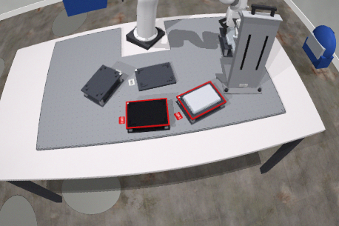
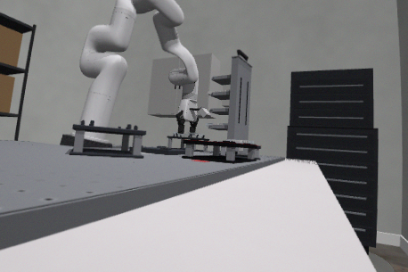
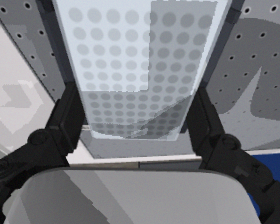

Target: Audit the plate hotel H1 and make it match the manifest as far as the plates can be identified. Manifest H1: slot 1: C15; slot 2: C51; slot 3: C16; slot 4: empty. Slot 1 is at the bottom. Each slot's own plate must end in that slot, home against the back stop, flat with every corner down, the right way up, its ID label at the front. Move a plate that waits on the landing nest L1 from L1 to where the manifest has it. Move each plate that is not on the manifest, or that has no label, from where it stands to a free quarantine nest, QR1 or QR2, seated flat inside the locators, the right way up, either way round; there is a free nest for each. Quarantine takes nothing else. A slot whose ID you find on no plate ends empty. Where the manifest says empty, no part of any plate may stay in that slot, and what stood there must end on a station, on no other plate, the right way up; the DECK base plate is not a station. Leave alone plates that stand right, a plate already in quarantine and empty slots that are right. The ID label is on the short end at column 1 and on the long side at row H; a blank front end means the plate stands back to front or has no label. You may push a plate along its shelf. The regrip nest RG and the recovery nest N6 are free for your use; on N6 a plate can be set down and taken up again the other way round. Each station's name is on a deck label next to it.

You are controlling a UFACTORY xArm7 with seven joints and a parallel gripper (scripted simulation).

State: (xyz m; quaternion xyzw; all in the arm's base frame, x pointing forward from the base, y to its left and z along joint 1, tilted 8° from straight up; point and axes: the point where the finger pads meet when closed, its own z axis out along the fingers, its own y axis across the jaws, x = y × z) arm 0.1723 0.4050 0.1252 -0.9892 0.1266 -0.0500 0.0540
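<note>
Right now my hand is 9 cm past the RG label, 2 cm to the right of it and 9 cm above it. The rest, counted from my hand: H1 label: 16 cm ahead, 6 cm to the left, 9 cm below; white plate: 30 cm ahead, 28 cm to the right, 4 cm below; plate labelled C16: 18 cm ahead, 5 cm to the right, 18 cm above.
</note>
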